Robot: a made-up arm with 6 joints.
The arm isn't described. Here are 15 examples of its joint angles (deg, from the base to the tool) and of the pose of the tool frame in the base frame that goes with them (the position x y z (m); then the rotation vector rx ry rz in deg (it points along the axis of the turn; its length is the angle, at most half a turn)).
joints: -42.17 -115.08 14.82 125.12 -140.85 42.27
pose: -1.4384 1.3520 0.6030 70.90 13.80 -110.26
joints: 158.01 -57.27 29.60 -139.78 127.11 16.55
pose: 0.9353 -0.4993 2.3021 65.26 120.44 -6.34
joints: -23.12 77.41 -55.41 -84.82 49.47 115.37
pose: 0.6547 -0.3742 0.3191 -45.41 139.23 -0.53
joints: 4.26 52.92 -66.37 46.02 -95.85 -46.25
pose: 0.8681 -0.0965 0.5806 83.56 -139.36 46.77
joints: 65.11 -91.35 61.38 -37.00 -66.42 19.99
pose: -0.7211 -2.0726 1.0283 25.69 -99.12 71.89
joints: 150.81 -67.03 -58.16 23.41 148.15 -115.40
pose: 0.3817 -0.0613 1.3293 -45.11 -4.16 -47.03
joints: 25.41 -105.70 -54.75 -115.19 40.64 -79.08
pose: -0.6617 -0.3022 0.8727 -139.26 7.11 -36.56
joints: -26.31 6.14 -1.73 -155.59 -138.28 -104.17
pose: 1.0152 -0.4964 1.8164 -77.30 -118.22 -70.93
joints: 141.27 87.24 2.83 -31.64 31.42 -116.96
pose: -1.0725 0.9954 -0.2759 32.65 104.07 19.77
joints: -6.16 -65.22 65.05 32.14 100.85 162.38
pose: -1.8731 -0.0078 1.8321 -53.51 12.18 124.49
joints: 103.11 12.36 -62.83 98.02 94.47 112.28
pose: -0.0881 0.7135 1.1502 -30.97 151.30 -76.25
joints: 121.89 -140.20 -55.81 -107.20 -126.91 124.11
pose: 0.3697 -0.6060 0.4419 -31.68 113.22 -46.39
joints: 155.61 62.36 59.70 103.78 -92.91 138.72
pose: -2.0590 0.9153 1.3227 119.99 64.68 47.96
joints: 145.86 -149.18 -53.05 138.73 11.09 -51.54
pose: 0.7893 -0.5697 0.2332 47.27 -89.12 45.14
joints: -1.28 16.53 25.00 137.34 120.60 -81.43
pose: 1.3878 -0.0460 2.1860 -40.68 36.34 111.77
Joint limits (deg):
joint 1: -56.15..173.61
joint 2: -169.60..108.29
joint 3: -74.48..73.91
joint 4: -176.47..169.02
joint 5: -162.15..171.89
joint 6: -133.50..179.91
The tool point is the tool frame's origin. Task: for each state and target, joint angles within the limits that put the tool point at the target. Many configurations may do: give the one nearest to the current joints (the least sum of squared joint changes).
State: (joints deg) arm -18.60 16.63 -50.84 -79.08 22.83 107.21
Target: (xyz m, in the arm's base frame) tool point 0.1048 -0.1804 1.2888
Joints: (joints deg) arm -23.79 -22.12 -56.81 -78.58 24.02 107.78
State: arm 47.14 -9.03 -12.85 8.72 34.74 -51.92
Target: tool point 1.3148 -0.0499 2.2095
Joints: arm 7.79 15.01 31.51 16.33 38.83 -49.71
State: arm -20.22 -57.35 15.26 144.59 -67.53 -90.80
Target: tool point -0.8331 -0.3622 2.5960
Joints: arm 23.54 -37.94 50.76 137.14 -67.66 -93.51
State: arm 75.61 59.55 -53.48 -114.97 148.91 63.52
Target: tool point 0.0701 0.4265 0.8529
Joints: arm 75.90 39.16 -73.81 -113.57 147.58 64.19
